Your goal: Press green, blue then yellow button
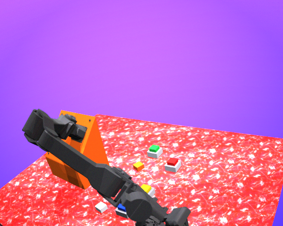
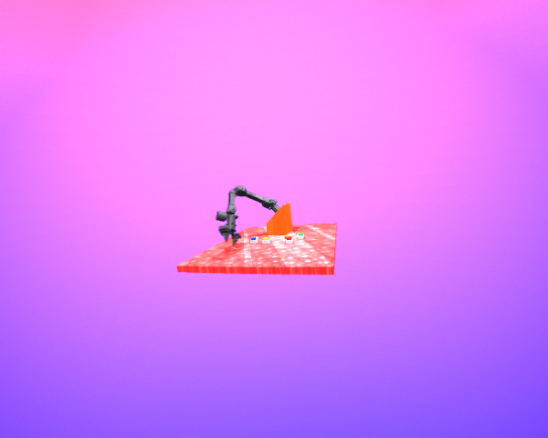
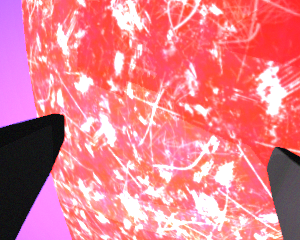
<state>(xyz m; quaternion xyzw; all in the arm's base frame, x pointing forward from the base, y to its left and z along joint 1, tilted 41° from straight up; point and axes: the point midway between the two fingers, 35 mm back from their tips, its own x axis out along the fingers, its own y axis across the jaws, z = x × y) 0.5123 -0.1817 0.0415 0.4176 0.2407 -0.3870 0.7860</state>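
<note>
My gripper tip is 37 cm to the right of the green button, 36 cm past it and 3 cm above it. The rest, counted from my gripper tip: blue button (25 cm behind, 4 cm to the left, 3 cm below); then white block (34 cm behind, 5 cm below, 1 cm to the left); then yellow button (24 cm behind, 15 cm to the left, 3 cm below).
</note>
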